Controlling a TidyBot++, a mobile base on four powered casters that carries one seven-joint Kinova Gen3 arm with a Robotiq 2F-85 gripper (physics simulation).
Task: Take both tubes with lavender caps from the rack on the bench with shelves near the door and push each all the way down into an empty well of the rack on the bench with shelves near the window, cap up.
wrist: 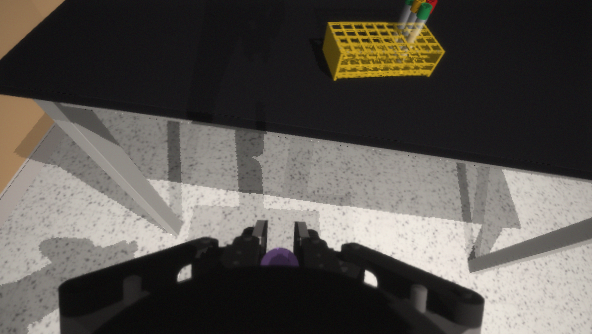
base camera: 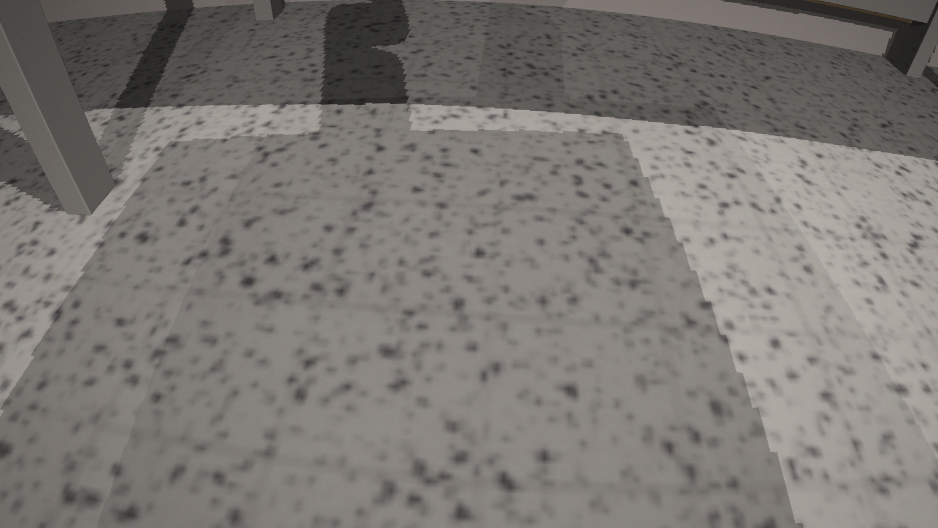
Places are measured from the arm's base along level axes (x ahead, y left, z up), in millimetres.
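Pixels of known places: gripper, fingertip midpoint: [wrist: 280, 235].
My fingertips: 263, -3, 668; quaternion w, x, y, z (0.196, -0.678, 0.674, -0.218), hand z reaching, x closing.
Observation:
Ahead of a thing's pixels: the offset from my fingertips to its middle, as dx, dy, dz. "spot": to the spot under its first point. Level surfaces: height alone.
My gripper [wrist: 280, 235] is shut on a tube with a lavender cap {-24, +0, -22} [wrist: 280, 258]. The cap shows between the fingers at the bottom of the wrist view; the tube's body is hidden. A yellow rack {spot: +375, -81, -119} [wrist: 331, 50] stands on a black bench top {dz -151} [wrist: 125, 60], ahead of the gripper and to the right. Tubes with green caps {spot: +387, -219, -37} [wrist: 424, 11], a yellow cap and a red cap stand at its right end, partly cut off by the view's top edge. Many wells to the left look empty. No lavender cap shows in the rack. The gripper is short of the bench's front edge.
Grey bench legs [wrist: 115, 167] [wrist: 530, 245] stand below the front edge at left and right. In the base camera view, a grey leg {spot: +310, +426, -936} [base camera: 55, 111] stands close at the left, with another [base camera: 263, 9] farther back. A tan surface [wrist: 17, 117] shows at the wrist view's left.

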